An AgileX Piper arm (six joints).
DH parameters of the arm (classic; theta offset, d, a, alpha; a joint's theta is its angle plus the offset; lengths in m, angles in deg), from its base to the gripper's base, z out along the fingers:
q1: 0 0.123 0 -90
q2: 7.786 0 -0.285 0
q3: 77.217 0 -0.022 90
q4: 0 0.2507 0 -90
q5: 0 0 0 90
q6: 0 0.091 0 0
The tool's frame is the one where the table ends.
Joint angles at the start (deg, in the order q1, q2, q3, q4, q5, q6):
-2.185 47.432 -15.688 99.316 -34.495 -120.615
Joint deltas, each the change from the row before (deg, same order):
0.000 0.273 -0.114 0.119 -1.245 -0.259
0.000 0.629 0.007 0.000 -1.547 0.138
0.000 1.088 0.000 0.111 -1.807 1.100
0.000 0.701 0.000 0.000 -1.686 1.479
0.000 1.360 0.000 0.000 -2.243 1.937
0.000 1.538 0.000 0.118 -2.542 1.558
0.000 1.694 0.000 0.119 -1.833 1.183
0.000 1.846 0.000 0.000 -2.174 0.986
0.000 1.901 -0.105 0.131 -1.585 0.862
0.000 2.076 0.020 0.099 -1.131 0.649
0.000 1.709 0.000 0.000 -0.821 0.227
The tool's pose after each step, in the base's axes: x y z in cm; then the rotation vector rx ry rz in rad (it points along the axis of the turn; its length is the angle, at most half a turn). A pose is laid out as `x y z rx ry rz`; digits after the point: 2 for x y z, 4 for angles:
13.19 -5.75 22.28 0.0409 2.1630 -0.8775
13.14 -5.94 22.17 0.0566 2.1757 -0.9053
13.14 -6.16 21.96 0.0919 2.1927 -0.9289
13.08 -6.36 21.85 0.1339 2.1993 -0.9476
13.07 -6.63 21.61 0.1858 2.2128 -0.9757
13.03 -6.91 21.35 0.2341 2.2292 -1.0141
13.09 -7.10 21.03 0.2656 2.2484 -1.0453
13.12 -7.33 20.72 0.2931 2.2679 -1.0886
13.24 -7.49 20.40 0.3139 2.2881 -1.1214
13.38 -7.61 19.96 0.3222 2.3141 -1.1505
13.52 -7.69 19.61 0.3200 2.3364 -1.1763

